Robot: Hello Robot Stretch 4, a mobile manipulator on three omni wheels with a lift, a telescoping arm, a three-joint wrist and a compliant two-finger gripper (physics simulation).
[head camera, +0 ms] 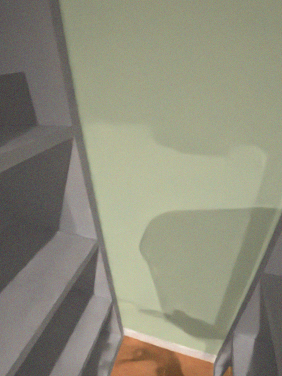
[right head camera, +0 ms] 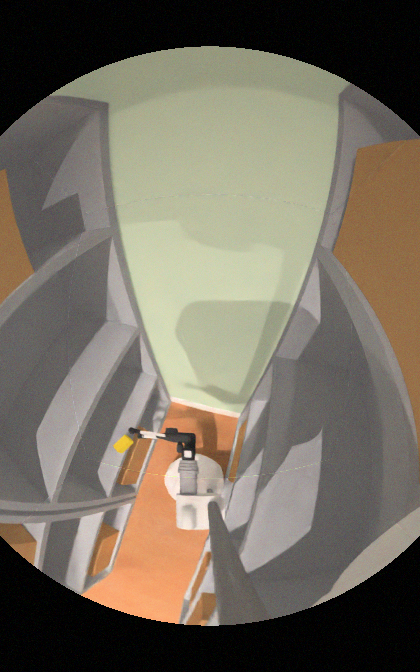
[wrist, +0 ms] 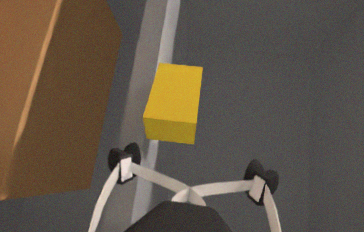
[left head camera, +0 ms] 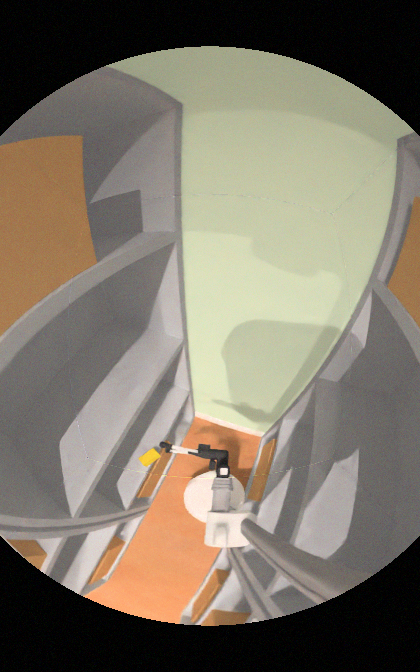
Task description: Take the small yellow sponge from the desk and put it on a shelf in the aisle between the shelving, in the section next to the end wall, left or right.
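Places are measured from the robot's base along level axes (x ahead, y left, z up), in metres.
Where they show: gripper, fingertip midpoint: [wrist: 192, 165].
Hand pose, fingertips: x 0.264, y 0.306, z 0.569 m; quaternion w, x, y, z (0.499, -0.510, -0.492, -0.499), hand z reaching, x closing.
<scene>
Things, the pixels of their top centre, and the offset from my fingertips.
- small yellow sponge, top centre: [wrist: 198, 104] dx -0.067, dy +0.064, dz -0.001 m
- orange-brown box, top centre: [wrist: 83, 85] dx -0.084, dy +0.226, dz -0.250 m
The small yellow sponge [left head camera: 149, 457] [right head camera: 123, 443] [wrist: 175, 94] is at the left shelving, in the section next to the end wall, and shows against the low grey shelf [left head camera: 131, 481] [right head camera: 111, 467]. In the wrist view it lies beyond the fingertips, left of centre, with its top and near side showing. Whether it rests flat on that shelf I cannot tell. My gripper [left head camera: 165, 445] [right head camera: 133, 431] [wrist: 192, 165] is open and empty, its two fingers wide apart. It reaches left from the aisle, close to the sponge but apart from it. The sponge does not show in the head camera view.
The green end wall [head camera: 175, 190] [left head camera: 210, 300] [right head camera: 200, 280] closes the aisle. An orange-brown box [left head camera: 154, 475] [right head camera: 133, 462] [wrist: 65, 100] stands low in the left shelving beside the gripper. Right shelving [left head camera: 325, 515] [right head camera: 287, 500] stands close to the arm. Higher left shelves [head camera: 45, 285] rise above the gripper.
</scene>
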